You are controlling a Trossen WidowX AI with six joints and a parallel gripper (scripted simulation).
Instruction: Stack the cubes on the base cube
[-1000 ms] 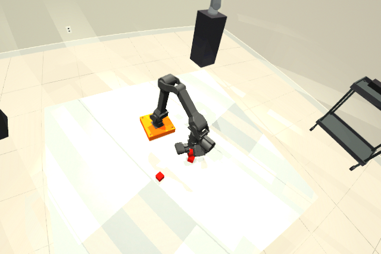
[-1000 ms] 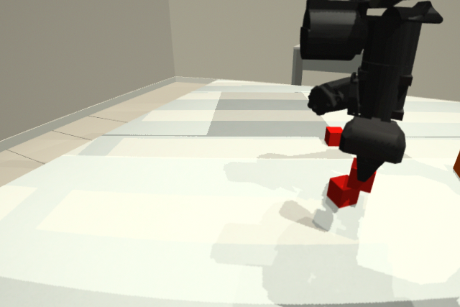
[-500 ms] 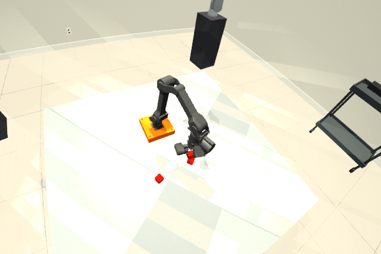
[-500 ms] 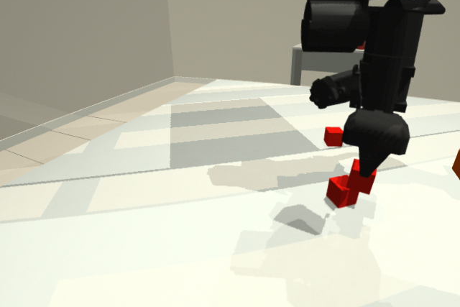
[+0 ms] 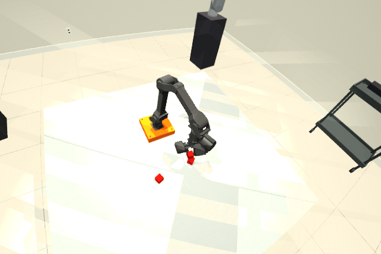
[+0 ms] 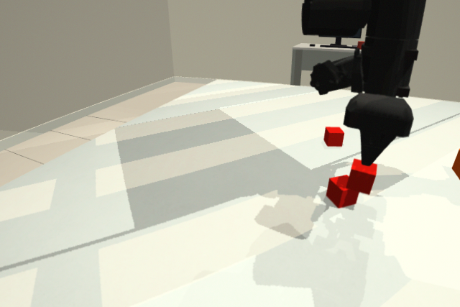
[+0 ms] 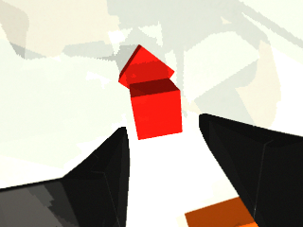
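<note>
Right now my gripper tip is 6 cm above the cube and 2 cm short of it.
</note>
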